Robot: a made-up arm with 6 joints.
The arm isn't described. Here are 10 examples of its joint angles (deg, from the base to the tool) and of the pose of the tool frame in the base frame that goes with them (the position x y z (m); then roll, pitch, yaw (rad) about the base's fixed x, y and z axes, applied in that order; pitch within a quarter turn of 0, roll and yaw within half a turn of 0).
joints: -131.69 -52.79 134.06 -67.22 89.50 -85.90
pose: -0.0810 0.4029 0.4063 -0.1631 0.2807 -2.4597
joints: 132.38 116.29 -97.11 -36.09 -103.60 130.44
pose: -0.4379 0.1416 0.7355 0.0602 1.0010 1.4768
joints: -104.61 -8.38 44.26 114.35 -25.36 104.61
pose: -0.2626 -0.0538 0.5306 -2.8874 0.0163 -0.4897
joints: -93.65 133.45 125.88 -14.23 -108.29 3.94
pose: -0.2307 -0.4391 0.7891 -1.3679 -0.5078 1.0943
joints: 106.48 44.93 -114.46 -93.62 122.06 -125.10
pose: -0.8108 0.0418 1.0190 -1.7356 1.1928 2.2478
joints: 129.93 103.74 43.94 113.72 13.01 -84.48
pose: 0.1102 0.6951 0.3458 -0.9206 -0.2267 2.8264
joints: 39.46 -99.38 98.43 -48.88 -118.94 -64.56
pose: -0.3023 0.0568 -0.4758 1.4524 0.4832 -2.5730
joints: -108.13 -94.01 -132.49 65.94 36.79 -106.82
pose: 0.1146 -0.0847 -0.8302 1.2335 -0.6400 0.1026
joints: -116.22 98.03 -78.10 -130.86 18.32 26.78
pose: -0.2211 0.4021 -0.4929 -0.2928 -0.3301 2.6877
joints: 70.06 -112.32 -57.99 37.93 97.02 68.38
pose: 0.3448 -0.6619 1.0198 2.5875 -1.1100 -0.5218
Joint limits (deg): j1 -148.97..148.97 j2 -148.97..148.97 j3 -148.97..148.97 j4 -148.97..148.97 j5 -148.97..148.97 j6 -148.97..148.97
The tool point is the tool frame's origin. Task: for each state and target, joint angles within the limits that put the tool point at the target. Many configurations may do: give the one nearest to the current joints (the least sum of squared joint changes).
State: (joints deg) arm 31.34 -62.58 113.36 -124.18 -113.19 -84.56
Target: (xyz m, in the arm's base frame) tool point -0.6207 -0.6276 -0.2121
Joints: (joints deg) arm 7.83 -76.13 82.55 -136.91 -121.76 -61.34
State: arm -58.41 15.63 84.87 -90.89 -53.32 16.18
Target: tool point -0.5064 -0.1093 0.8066
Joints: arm -74.87 4.03 69.81 -85.78 -78.28 5.87
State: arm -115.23 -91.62 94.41 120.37 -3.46 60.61
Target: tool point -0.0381 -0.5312 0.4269
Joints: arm -106.85 -100.28 69.20 110.71 13.12 36.56
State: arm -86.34 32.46 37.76 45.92 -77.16 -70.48
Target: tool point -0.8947 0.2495 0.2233
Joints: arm -71.88 47.87 28.13 48.60 -72.88 -71.97
